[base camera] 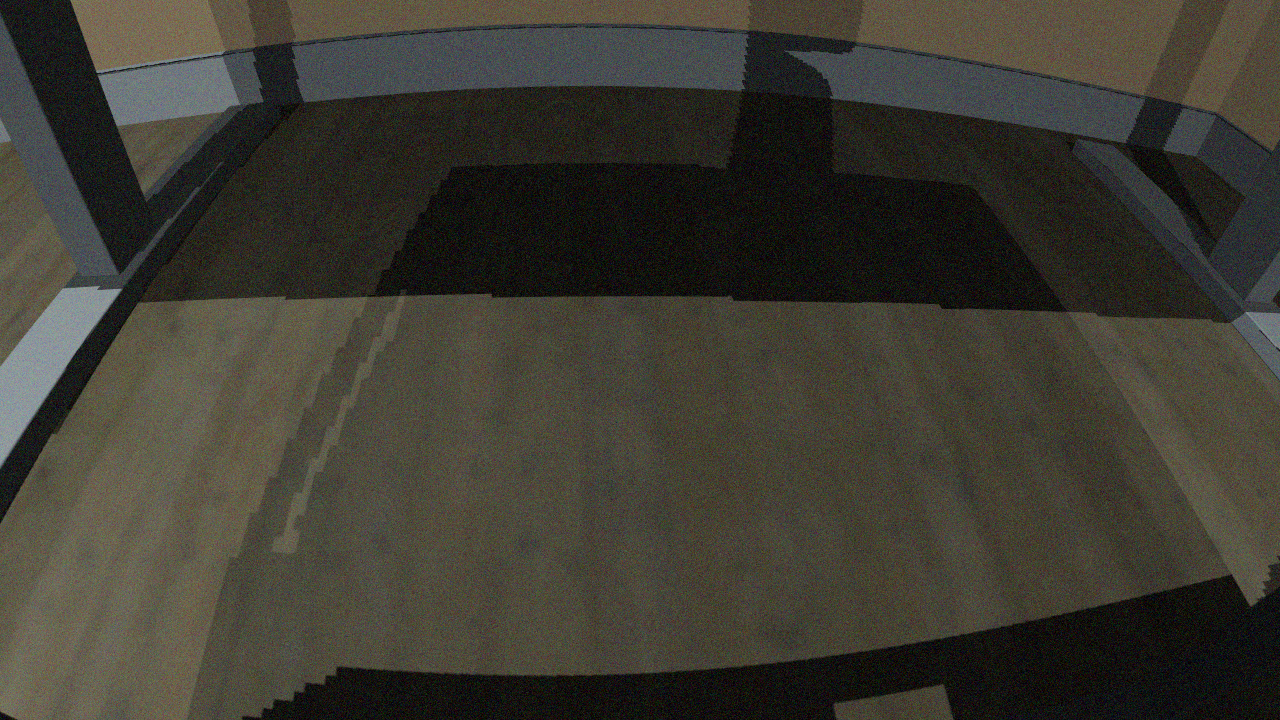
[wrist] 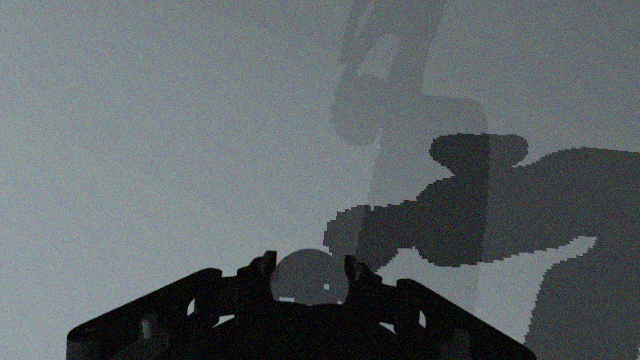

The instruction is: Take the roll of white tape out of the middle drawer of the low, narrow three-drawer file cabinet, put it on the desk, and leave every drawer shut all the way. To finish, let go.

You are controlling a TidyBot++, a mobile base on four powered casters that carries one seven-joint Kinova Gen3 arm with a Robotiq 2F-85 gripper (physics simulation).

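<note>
In the wrist view my gripper is shut on the roll of white tape, which looks grey in shadow and sits between the two fingertips at the bottom middle. The desk has a pale grey top that fills the view behind and below the gripper. The roll is over the desk top; its height above it is hard to tell. Shadows of the arm and gripper fall on the desk top at the right. The file cabinet and its drawers do not show in either view.
In the base camera view a desk leg with its long foot stands at the left, and another desk leg stands at the right. A wall with a grey baseboard runs across the back. Dark shadows lie on the wooden floor.
</note>
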